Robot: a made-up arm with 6 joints.
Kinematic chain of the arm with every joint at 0, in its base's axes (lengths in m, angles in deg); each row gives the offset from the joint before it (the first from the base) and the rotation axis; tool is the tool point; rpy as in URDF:
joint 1: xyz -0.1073 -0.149 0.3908 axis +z
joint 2: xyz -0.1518 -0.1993 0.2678 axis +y
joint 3: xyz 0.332 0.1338 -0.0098 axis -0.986 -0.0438 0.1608
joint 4: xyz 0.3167 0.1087 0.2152 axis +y
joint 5: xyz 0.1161 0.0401 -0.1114 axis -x
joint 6: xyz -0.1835 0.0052 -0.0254 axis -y
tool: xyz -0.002 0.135 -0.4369 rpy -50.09 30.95 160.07
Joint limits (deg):
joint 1: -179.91..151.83
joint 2: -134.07..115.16
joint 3: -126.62..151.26
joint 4: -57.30..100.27
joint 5: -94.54..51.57
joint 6: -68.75..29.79
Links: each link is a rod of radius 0.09 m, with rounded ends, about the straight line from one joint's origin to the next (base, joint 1, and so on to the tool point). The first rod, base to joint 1, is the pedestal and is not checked.
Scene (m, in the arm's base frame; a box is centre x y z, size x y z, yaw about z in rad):
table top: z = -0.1
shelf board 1: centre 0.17 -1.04 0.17 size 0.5 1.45 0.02 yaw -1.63
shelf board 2: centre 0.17 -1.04 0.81 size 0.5 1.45 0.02 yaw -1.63
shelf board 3: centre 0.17 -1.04 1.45 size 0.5 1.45 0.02 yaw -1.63
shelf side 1: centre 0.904 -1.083 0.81 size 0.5 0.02 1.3 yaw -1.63
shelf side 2: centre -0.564 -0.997 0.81 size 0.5 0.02 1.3 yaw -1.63
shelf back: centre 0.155 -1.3 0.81 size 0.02 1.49 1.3 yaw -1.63
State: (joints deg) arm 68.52 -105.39 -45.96 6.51 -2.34 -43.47
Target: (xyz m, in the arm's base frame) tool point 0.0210 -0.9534 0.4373
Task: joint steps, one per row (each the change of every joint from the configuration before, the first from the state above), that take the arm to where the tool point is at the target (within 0.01 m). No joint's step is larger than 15 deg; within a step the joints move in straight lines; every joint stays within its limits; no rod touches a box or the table.
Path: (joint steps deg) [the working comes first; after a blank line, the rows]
Joints at the target: -3.08 -8.68 -126.62 99.85 18.64 -68.75
Straight joint move there: touches shelf board 2.

1: -6.94 13.58 -13.44 12.56 8.98 2.01
2: -6.94 13.58 -13.45 12.56 8.99 2.01
3: -6.94 13.57 -13.44 12.56 8.99 2.01
4: -6.94 13.58 -13.44 12.56 8.98 2.01
5: -6.94 13.58 -13.45 12.56 8.98 2.02
6: -6.94 13.58 -13.44 12.56 8.99 2.01
7: -9.98 5.08 0.00 5.99 -10.98 -12.45
8: -9.99 5.08 0.00 6.00 -10.98 -12.45
9: -9.99 5.08 0.00 5.99 -10.97 -12.45

